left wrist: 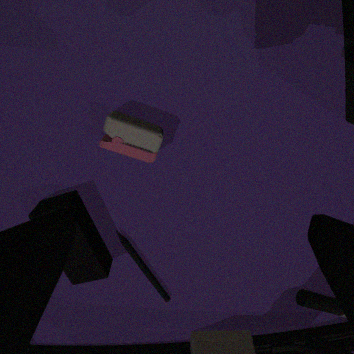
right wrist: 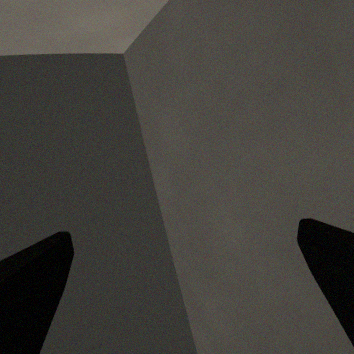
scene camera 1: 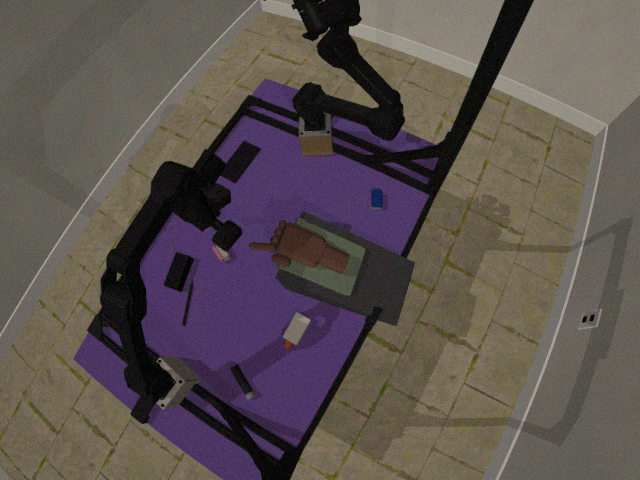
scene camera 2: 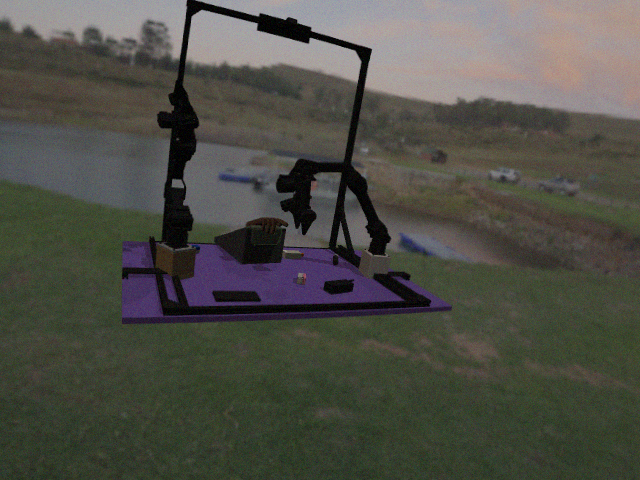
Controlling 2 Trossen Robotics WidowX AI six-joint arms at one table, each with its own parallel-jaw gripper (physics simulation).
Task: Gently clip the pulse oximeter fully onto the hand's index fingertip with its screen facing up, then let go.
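Frame: origin at the left arm's base, x ahead, y left, z up, level; centimetres.
Where they show: left gripper, between the fingertips: (left wrist: 194,223) (scene camera 1: 215,234) (scene camera 2: 300,231); right gripper, between the fingertips: (right wrist: 186,236) (scene camera 2: 180,87); left arm's base, origin of its link: (scene camera 1: 161,383) (scene camera 2: 376,253); right arm's base, origin of its link: (scene camera 1: 314,122) (scene camera 2: 176,245).
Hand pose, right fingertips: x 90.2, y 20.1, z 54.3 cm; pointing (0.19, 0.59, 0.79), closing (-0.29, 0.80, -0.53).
Observation:
Each offset is from my right fingertips to the top centre of the thing. "*": to the spot under its first point.
The pulse oximeter {dy -6.1, dx -52.2, dz -61.7 cm} (scene camera 1: 221,253) (scene camera 2: 301,278) (left wrist: 132,137), pale grey and pink, lies on the purple mat, apart from the hand. In the left wrist view its pink part is along the lower side; its screen cannot be made out. The brown hand (scene camera 1: 305,245) (scene camera 2: 267,223) rests on a green pad on a dark wedge, its index finger (scene camera 1: 261,246) pointing left in scene camera 1, with no clip on it. My left gripper (scene camera 2: 301,229) (left wrist: 194,223) is open and empty, above the mat near the oximeter. My right gripper (right wrist: 186,236) is open and empty, facing the walls.
The dark wedge (scene camera 1: 387,279) (scene camera 2: 263,253) bears the hand. A black box {dy +1.1, dx -65.3, dz -61.3 cm} (scene camera 1: 178,271) (scene camera 2: 338,286) and a thin black pen {dy -7.3, dx -70.6, dz -63.9 cm} (scene camera 1: 188,304) (left wrist: 145,267) lie near the oximeter. A white box {dy -38.8, dx -57.3, dz -62.0 cm} (scene camera 1: 296,328), a black cylinder {dy -35.5, dx -77.4, dz -62.1 cm} (scene camera 1: 242,381), a blue item {dy -34.9, dx -11.1, dz -61.6 cm} (scene camera 1: 377,198) and a flat black rectangle {* dy +10.6, dx -24.5, dz -64.1 cm} (scene camera 1: 240,161) lie farther off.

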